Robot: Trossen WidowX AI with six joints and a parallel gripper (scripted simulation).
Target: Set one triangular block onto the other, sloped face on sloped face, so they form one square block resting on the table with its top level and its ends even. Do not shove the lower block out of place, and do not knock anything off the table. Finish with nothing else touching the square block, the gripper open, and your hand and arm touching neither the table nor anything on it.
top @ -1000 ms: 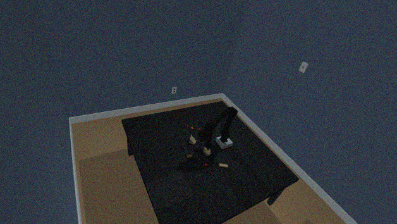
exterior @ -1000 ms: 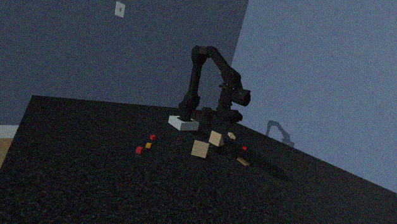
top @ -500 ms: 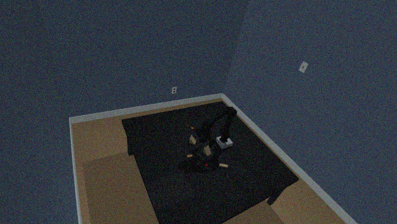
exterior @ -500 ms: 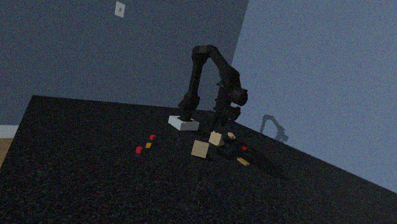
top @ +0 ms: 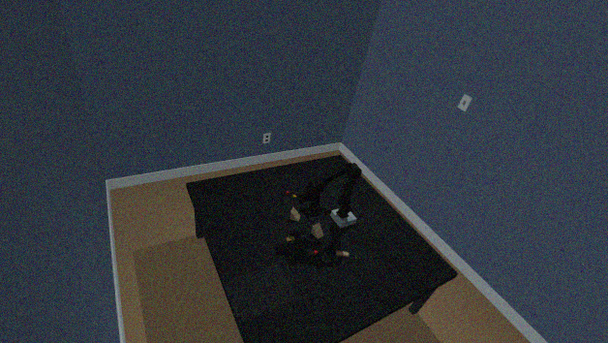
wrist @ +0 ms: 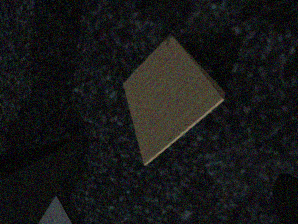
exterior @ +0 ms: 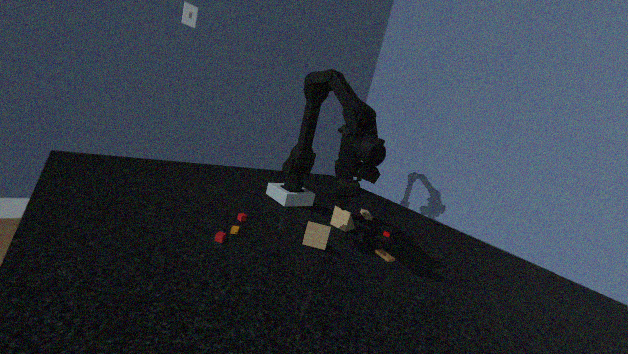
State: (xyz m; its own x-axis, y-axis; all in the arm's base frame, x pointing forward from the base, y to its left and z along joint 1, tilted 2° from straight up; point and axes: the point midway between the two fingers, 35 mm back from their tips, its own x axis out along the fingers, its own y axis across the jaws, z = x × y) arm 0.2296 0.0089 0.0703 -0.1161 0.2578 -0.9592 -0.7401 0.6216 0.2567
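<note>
The tan triangular block is 20 mm to the left of my gripper tip and 70 mm below it. Also, from my gripper tip: orange cube (30 mm behind, 310 mm to the right, 80 mm below); then red cube (80 mm ahead, 160 mm to the left, 80 mm below); then thin tan piece (170 mm ahead, 10 mm to the left, 80 mm below).
</note>
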